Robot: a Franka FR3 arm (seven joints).
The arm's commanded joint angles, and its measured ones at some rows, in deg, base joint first. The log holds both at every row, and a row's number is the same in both.
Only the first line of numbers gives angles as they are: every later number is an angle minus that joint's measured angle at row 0.
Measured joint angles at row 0:
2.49 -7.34 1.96 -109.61 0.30 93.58 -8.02
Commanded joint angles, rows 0 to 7:
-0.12 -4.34 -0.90 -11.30 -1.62 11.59 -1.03
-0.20 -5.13 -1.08 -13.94 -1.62 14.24 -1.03
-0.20 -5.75 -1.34 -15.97 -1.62 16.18 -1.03
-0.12 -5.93 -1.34 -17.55 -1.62 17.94 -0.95
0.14 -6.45 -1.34 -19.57 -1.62 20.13 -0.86
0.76 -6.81 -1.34 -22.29 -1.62 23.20 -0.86
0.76 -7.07 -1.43 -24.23 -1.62 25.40 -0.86
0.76 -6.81 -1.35 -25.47 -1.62 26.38 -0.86
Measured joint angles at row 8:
0.17 -3.67 -1.23 -18.01 -1.09 20.50 -0.38
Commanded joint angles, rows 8 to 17:
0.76 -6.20 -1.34 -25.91 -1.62 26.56 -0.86
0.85 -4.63 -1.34 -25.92 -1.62 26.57 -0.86
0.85 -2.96 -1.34 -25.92 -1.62 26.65 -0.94
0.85 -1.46 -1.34 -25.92 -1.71 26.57 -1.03
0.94 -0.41 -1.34 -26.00 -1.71 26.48 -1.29
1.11 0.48 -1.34 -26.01 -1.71 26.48 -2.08
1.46 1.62 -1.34 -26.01 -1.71 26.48 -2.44
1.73 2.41 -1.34 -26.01 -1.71 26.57 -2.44
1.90 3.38 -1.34 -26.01 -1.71 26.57 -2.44
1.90 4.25 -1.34 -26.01 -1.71 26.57 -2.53
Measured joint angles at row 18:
1.05 1.71 -1.10 -25.72 -1.15 25.23 -1.77
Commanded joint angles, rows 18 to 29:
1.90 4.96 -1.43 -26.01 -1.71 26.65 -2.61
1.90 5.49 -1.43 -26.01 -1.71 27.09 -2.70
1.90 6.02 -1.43 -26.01 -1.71 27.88 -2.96
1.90 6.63 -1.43 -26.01 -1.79 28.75 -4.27
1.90 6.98 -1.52 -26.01 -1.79 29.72 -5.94
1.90 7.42 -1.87 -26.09 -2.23 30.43 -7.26
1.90 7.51 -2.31 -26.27 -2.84 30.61 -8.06
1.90 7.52 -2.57 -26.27 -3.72 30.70 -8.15
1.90 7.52 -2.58 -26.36 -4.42 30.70 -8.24
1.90 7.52 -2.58 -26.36 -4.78 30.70 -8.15
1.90 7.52 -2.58 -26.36 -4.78 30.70 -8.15
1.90 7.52 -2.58 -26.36 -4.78 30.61 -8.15
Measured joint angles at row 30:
1.55 7.61 -2.23 -25.73 -3.83 29.40 -7.34
